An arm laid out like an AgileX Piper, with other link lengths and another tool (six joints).
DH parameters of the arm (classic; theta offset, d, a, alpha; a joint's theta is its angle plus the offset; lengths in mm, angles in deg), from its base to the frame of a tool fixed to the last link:
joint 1: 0 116.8 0 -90
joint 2: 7.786 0 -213.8 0
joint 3: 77.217 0 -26.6 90
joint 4: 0 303.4 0 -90
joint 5: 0 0 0 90
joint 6: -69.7 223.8 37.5 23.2
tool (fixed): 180 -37.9 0 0
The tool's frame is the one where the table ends.
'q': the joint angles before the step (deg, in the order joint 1, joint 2, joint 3, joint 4, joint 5, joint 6). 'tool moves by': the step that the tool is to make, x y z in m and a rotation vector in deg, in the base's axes. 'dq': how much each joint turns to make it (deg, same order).
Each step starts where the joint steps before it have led.
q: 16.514, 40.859, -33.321, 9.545, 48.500, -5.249
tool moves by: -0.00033, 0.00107, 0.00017, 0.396, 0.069, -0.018
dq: 0.000, -0.048, 0.002, 0.400, -0.001, 0.000
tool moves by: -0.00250, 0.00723, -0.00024, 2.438, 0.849, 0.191
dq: -0.048, 0.002, -0.002, 2.848, 0.189, -0.426
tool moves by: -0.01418, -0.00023, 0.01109, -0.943, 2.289, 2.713
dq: 0.001, -1.712, -1.974, 0.685, 6.603, -1.576
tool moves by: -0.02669, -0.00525, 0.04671, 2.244, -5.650, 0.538
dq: 0.002, -11.717, -1.606, -0.132, 7.176, 1.450
